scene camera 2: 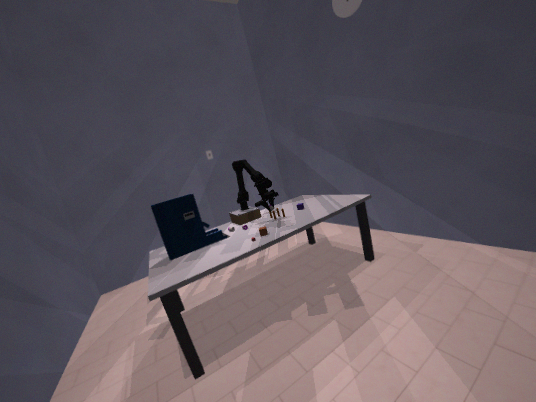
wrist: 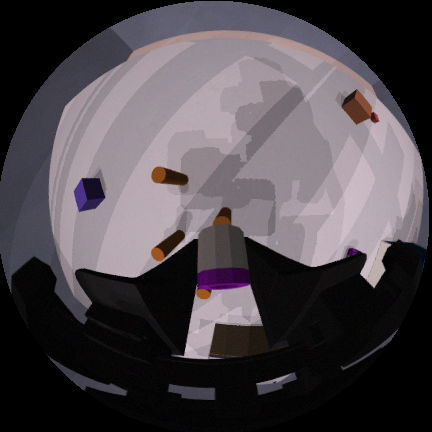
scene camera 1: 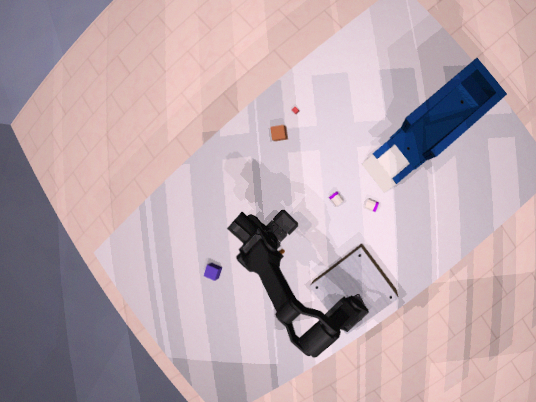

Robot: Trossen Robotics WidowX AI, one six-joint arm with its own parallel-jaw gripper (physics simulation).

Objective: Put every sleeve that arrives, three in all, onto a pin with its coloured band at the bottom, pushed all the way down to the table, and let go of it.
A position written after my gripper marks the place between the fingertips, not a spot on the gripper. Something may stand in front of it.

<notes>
I see my gripper (scene camera 1: 268, 236) and a white ramp end (scene camera 1: 387, 165).
My gripper also shows in the wrist view (wrist: 220, 243).
</notes>
